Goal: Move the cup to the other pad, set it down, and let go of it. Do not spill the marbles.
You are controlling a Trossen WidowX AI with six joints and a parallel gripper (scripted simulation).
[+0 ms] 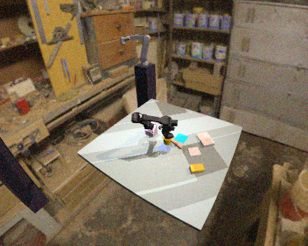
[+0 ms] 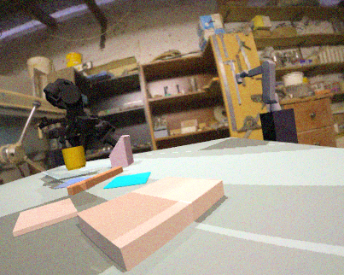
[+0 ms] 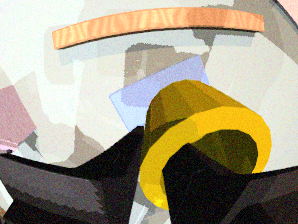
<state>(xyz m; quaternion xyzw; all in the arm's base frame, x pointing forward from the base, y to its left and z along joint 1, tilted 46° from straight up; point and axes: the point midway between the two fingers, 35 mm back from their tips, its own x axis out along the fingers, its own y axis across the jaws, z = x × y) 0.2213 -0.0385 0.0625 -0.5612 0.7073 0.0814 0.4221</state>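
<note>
The cyan pad lies 170 mm to the left of my gripper tip, 90 mm below it and 80 mm ahead of it. Round my gripper tip: yellow cup (20 mm to the right, 20 mm ahead); orange stick (80 mm below, 70 mm to the left, 50 mm ahead); pale blue pad (90 mm below, 30 mm to the right, 10 mm ahead).
</note>
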